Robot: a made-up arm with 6 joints.
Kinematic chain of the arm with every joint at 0, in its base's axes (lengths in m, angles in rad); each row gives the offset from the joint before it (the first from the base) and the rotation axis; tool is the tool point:
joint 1: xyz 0 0 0.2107 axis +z
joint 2: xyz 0 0 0 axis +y
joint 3: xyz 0 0 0.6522 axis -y
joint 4: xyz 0 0 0 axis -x
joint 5: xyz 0.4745 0 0 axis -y
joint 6: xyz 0 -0.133 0 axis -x
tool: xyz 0 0 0
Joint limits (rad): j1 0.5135..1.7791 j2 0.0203..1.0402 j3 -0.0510..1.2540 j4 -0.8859..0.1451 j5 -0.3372..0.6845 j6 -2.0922..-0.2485
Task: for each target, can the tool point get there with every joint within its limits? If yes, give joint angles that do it. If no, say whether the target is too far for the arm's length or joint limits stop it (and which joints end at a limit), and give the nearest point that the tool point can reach.
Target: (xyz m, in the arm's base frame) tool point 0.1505 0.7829 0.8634
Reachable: yes | joints 1.5156 0.5059 0.8424 -0.6349 -0.1155 -1.2393
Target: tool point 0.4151 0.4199 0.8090
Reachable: yes | joints 0.9729 0.1568 0.2269 -0.6388 0.4518 -0.5463
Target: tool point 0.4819 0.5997 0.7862
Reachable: yes | joints 1.0674 0.4494 0.4094 0.0526 -0.2554 -0.3927
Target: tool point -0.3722 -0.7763 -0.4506
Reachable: no: joint limits stop it (at a limit: joint 1, joint 2, joint 3, joint 4) | nearest point 0.6424 0.2657 0.0722 | short by 1.546 m
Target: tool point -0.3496 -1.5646 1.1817
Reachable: no: too far | nearest point 0.1971 -0.0399 1.3169 | short by 1.625 m
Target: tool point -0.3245 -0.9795 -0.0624
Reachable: no: joint limits stop it (at a limit: joint 1, joint 2, joint 3, joint 4) | nearest point 0.6424 0.2657 0.0722 | short by 1.582 m
